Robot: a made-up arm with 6 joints.
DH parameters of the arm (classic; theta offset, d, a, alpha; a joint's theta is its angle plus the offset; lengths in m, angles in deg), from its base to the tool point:
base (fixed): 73.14 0 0.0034 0
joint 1: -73.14 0.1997 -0.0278 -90
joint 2: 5.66 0 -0.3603 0
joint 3: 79.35 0.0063 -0.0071 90
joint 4: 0 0.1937 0.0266 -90
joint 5: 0 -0.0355 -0.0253 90
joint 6: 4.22 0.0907 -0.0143 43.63
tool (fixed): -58.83 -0.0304 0 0
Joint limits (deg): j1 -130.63..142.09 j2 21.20..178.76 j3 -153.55..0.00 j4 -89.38..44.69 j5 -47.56..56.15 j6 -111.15..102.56
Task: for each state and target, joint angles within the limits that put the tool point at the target. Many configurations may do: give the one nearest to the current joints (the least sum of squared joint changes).
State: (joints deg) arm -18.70 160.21 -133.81 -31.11 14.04 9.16
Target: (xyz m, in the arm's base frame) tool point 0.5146 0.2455 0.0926
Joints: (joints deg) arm 26.07 170.34 -132.20 -31.95 12.09 8.66
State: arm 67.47 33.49 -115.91 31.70 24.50 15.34
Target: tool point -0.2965 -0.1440 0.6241
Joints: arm 22.84 21.20 -99.63 33.63 -0.58 11.79
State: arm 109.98 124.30 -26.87 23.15 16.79 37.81
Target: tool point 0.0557 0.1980 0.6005
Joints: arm 82.71 79.07 -79.19 17.56 1.50 40.66
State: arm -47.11 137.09 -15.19 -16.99 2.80 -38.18
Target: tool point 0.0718 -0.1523 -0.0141
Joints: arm -64.15 175.28 -40.71 -17.96 1.75 -36.28
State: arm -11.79 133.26 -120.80 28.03 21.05 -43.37
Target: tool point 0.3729 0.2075 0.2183
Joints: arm 26.06 135.97 -88.57 30.20 32.30 -47.51
